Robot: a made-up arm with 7 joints.
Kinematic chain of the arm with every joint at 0, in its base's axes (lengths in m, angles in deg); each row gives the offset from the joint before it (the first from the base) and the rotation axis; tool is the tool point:
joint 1: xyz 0 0 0.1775 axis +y
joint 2: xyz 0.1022 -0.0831 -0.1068 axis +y
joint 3: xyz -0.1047 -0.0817 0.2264 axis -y
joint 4: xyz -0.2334 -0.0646 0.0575 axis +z
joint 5: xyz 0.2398 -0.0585 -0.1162 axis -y
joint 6: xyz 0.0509 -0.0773 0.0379 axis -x
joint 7: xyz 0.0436 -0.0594 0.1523 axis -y
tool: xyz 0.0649 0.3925 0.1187
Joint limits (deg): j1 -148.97..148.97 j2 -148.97..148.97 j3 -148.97..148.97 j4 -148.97..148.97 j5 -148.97..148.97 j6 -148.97..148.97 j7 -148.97..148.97
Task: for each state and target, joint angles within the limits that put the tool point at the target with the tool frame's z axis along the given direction. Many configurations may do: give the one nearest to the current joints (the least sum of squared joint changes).
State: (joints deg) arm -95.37 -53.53 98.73 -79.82 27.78 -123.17 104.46
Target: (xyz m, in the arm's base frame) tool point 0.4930 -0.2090 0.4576 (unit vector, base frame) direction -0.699 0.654 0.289
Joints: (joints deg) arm -87.84 -44.34 98.94 -87.53 51.44 -102.03 104.31
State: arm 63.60 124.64 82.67 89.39 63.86 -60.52 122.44
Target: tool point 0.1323 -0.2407 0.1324 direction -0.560 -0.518 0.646
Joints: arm 92.33 118.22 86.09 61.98 71.09 -11.49 74.58
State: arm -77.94 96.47 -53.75 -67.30 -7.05 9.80 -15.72
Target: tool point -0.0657 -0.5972 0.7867 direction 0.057 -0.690 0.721
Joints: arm -107.92 82.13 -36.82 -67.59 5.38 -27.23 -42.19
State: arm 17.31 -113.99 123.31 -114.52 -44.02 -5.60 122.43
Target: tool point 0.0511 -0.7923 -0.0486 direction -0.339 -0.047 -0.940
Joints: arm 36.23 -96.16 98.04 -114.75 -82.67 -4.64 79.27
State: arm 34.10 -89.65 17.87 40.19 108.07 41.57 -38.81
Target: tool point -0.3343 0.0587 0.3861 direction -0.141 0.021 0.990
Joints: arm 54.71 -69.68 -11.57 26.30 82.48 15.87 -78.36
